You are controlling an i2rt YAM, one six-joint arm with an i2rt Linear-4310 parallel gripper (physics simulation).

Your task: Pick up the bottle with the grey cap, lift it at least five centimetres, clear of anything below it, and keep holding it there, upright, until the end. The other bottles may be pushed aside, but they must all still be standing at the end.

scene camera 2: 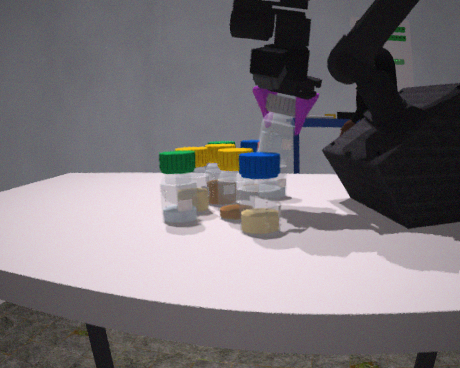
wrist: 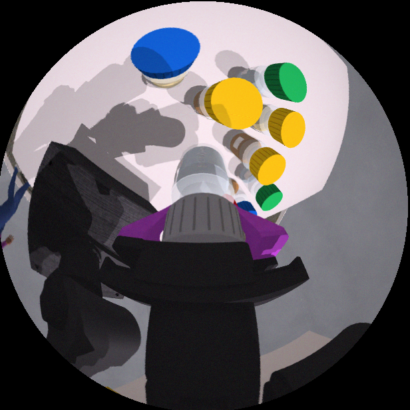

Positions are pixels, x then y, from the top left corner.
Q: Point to a green-capped bottle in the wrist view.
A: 268,196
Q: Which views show my gripper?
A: Scene camera 2 and the wrist view: all of them.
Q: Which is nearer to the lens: the green-capped bottle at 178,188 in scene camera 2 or the blue-capped bottle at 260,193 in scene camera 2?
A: The blue-capped bottle.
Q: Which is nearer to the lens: the green-capped bottle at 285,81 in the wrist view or the blue-capped bottle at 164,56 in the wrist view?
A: The blue-capped bottle.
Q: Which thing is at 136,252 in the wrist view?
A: My gripper.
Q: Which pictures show the blue-capped bottle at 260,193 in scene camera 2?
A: Scene camera 2 and the wrist view: all of them.
